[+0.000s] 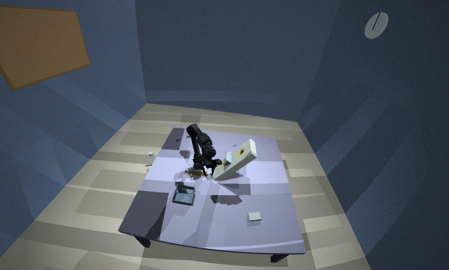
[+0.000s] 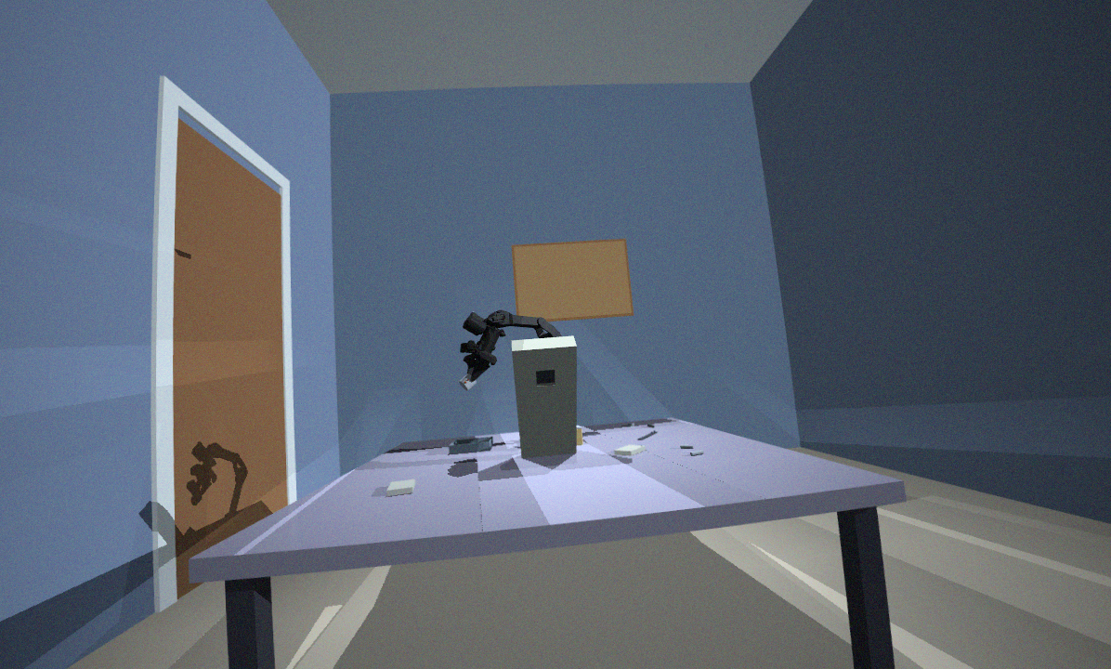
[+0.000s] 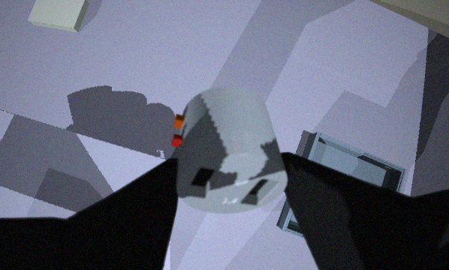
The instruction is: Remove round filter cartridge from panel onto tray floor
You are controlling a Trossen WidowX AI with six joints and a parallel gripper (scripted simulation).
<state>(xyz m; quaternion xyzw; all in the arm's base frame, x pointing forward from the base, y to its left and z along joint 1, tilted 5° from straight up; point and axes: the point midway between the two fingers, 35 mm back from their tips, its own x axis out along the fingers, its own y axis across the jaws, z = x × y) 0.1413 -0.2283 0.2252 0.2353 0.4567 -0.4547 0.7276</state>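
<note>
Right now my gripper tip is 19 cm past the blue-floored tray, 4 cm to the left of it and 25 cm above it. From my gripper tip the other things lie so: round filter cartridge (right at my gripper tip).
</note>
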